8 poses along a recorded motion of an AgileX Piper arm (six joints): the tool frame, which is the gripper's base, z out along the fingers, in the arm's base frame.
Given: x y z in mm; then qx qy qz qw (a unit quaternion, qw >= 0).
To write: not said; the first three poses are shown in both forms.
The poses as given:
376 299 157 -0.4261 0.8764 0.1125 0.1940
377 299 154 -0.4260 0.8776 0.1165 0.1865
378 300 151 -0.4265 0.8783 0.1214 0.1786
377 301 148 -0.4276 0.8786 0.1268 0.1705
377 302 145 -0.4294 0.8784 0.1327 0.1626
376 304 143 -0.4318 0.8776 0.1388 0.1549
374 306 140 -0.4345 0.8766 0.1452 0.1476
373 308 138 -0.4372 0.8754 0.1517 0.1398
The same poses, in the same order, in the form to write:
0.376 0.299 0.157 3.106 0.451 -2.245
0.377 0.299 0.154 3.091 0.441 -2.249
0.378 0.300 0.151 3.075 0.430 -2.252
0.377 0.301 0.148 3.057 0.420 -2.254
0.377 0.302 0.145 3.039 0.411 -2.254
0.376 0.304 0.143 3.022 0.403 -2.252
0.374 0.306 0.140 3.004 0.395 -2.249
0.373 0.308 0.138 2.986 0.387 -2.246

